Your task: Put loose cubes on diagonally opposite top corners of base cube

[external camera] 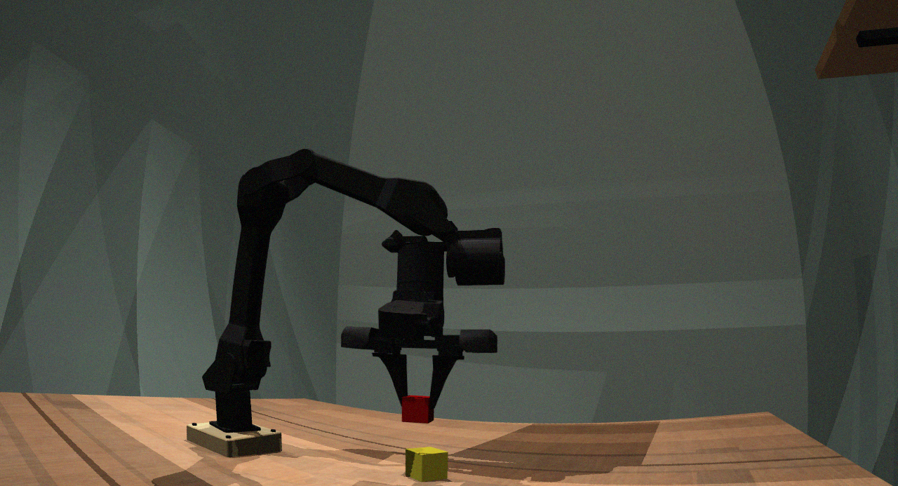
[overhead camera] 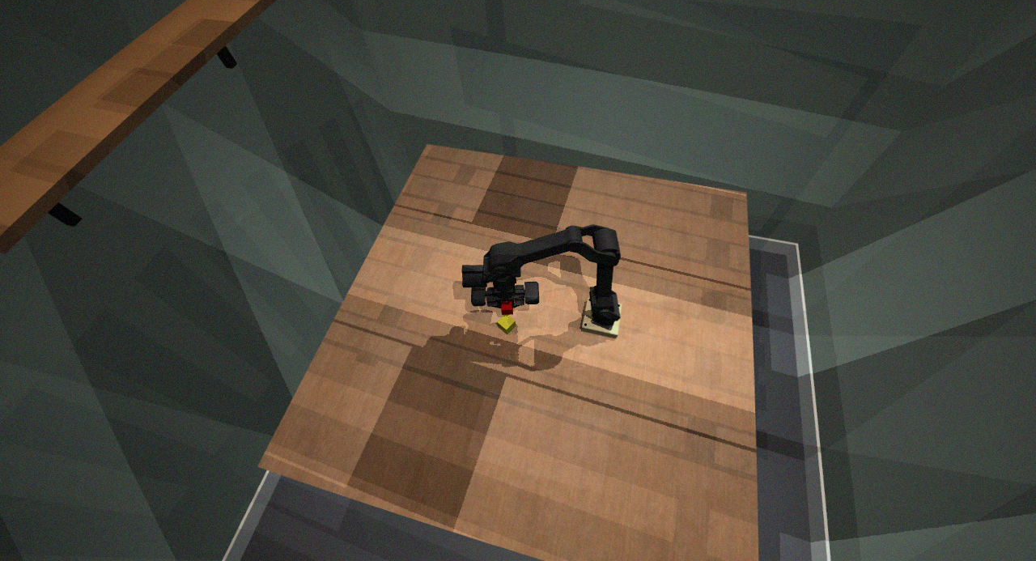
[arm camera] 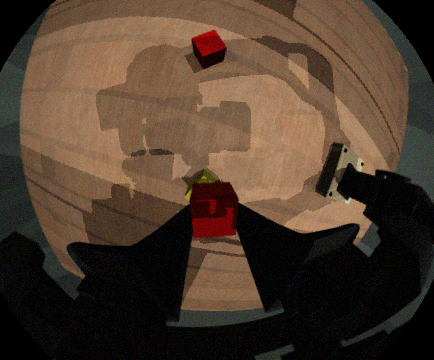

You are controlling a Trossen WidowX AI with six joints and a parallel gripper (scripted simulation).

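Now: gripper tip 20 mm to the right of the yellow cube and 80 mm above it.
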